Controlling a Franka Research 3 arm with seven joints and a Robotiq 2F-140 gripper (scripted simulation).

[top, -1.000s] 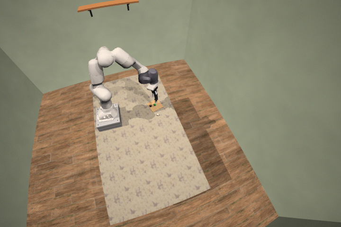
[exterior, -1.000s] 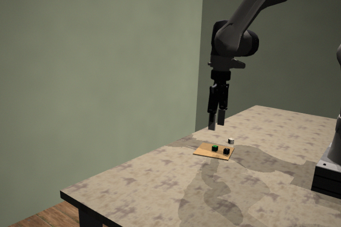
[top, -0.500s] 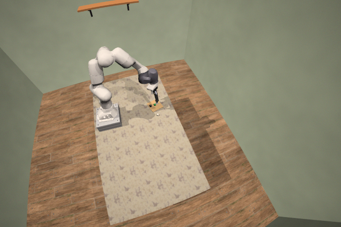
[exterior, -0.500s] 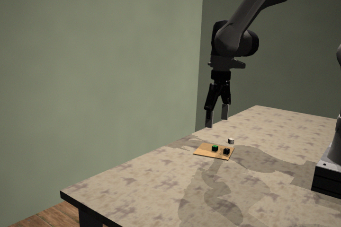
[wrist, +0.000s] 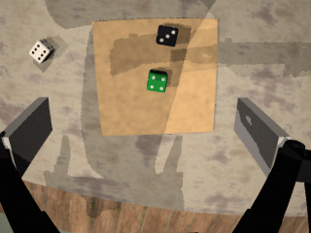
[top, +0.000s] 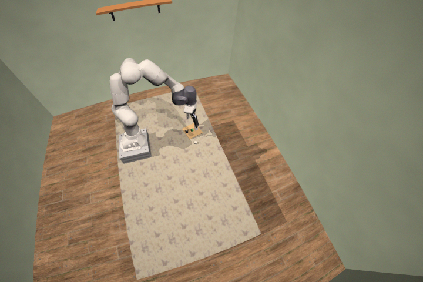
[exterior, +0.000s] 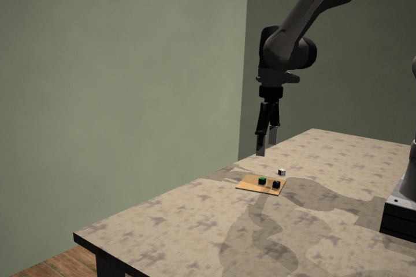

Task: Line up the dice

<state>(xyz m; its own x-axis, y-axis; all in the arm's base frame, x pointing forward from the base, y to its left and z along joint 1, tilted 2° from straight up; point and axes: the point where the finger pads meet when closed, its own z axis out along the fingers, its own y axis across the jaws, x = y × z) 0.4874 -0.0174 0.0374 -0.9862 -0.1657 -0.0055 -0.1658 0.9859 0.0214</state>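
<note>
The white die lies 10 mm behind my hand, 120 mm to the right of it and 120 mm below it. Round my hand: tan mat 10 mm to the left, 130 mm below; then green die 10 mm to the left, 110 mm below; then black die 50 mm behind, 20 mm to the left, 110 mm below.
</note>
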